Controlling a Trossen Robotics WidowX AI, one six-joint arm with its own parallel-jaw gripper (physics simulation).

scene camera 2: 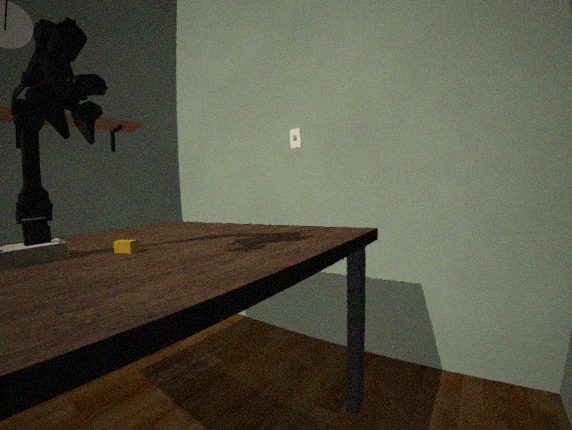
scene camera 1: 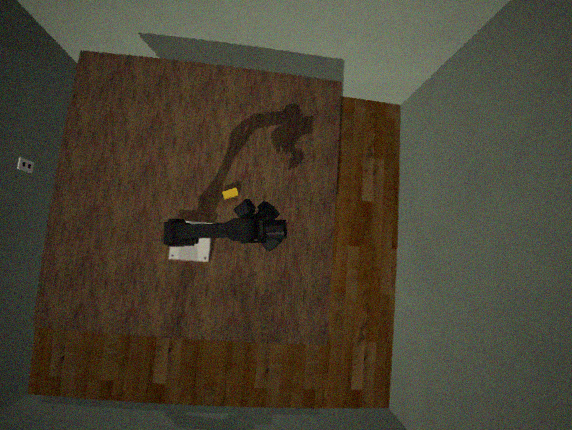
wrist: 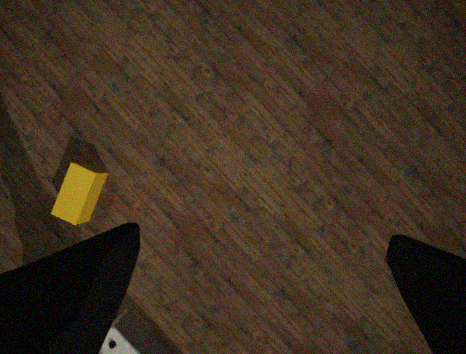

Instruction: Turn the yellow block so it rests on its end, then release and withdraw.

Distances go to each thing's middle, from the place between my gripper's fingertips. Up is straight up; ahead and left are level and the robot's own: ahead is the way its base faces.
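There is the yellow block (wrist: 82, 185), and from my hand I find it 150 mm to the left and 140 mm ahead, and it is 260 mm below my hand.
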